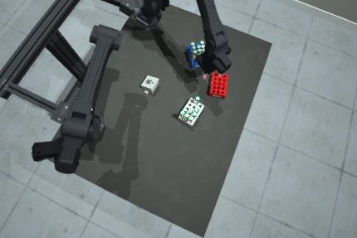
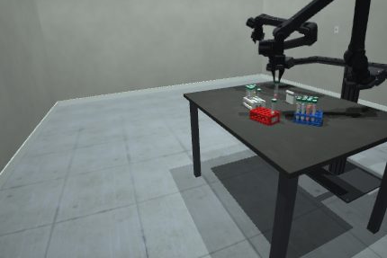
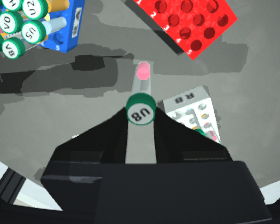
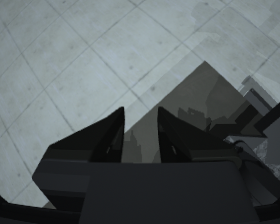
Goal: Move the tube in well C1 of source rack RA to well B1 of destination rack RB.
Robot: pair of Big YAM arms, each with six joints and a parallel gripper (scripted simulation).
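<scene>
The tube lies 6 cm below my left hand. Round my left hand: white rack RB (1 cm ahead, 18 cm to the right, 17 cm below); red rack (9 cm ahead, 3 cm to the left, 17 cm below); white button box (27 cm behind, 12 cm to the right, 15 cm below).
</scene>
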